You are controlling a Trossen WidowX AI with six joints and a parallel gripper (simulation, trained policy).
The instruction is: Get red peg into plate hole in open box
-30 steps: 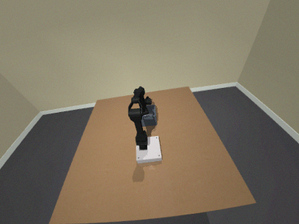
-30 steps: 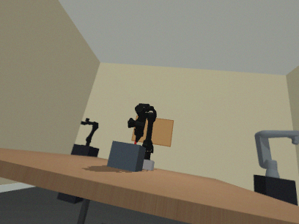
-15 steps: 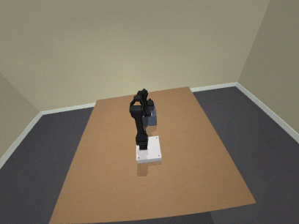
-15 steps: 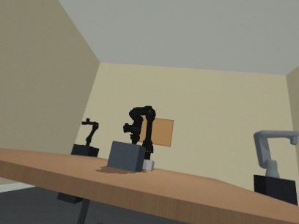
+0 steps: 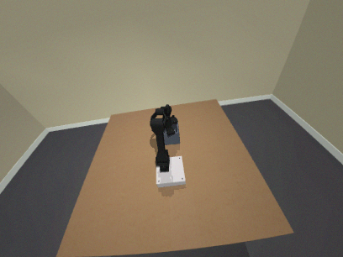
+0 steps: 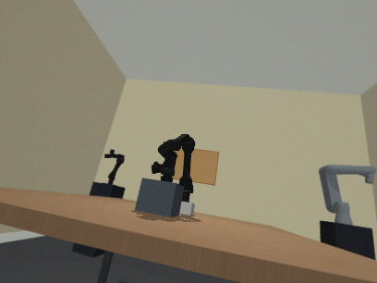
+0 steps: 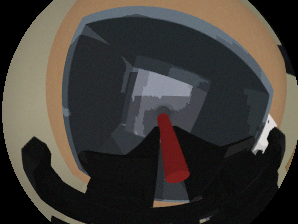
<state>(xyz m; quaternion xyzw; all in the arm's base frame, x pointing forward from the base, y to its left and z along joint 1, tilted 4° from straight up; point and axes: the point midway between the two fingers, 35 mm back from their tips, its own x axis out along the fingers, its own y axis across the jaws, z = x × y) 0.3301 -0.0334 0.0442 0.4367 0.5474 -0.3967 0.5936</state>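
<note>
Right now my gripper tip is 2 cm below the red peg. Round my gripper tip: light grey plate: 4 cm below, 1 cm to the right.
</note>
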